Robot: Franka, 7 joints.
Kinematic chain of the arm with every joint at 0, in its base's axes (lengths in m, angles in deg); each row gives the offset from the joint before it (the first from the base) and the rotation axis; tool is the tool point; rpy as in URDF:
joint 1: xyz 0 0 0.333 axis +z
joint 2: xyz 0 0 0 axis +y
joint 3: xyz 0 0 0.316 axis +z
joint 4: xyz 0.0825 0 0 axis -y
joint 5: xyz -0.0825 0 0.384 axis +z
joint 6: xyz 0 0 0 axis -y
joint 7: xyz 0.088 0 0 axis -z
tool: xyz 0 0 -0.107 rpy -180 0 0
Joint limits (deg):
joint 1: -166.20..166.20
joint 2: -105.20..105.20
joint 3: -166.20..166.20
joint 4: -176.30..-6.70
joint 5: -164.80..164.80
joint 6: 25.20..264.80
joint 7: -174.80..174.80
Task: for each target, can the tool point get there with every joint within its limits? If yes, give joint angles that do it. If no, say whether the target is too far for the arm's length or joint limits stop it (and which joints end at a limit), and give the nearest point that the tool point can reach.
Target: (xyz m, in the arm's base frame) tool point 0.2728 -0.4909 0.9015
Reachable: yes | joints -63.34 3.17 3.35 -66.55 -82.55 137.48 65.31
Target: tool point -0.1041 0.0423 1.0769
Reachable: yes | joints -81.53 -2.86 -137.93 -28.55 -24.98 233.79 -55.86
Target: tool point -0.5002 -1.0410 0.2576
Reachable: no: too far | nearest point -0.3708 -0.7716 0.2771 | short by 0.300 m
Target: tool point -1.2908 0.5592 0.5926
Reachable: no: too far | nearest point -0.7741 0.3354 0.4887 | short by 0.573 m
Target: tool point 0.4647 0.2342 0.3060
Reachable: yes | joints 58.80 7.44 -26.30 -133.91 75.62 163.50 112.44
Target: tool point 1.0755 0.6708 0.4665
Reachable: no: too far | nearest point 0.7239 0.4515 0.4229 | short by 0.417 m
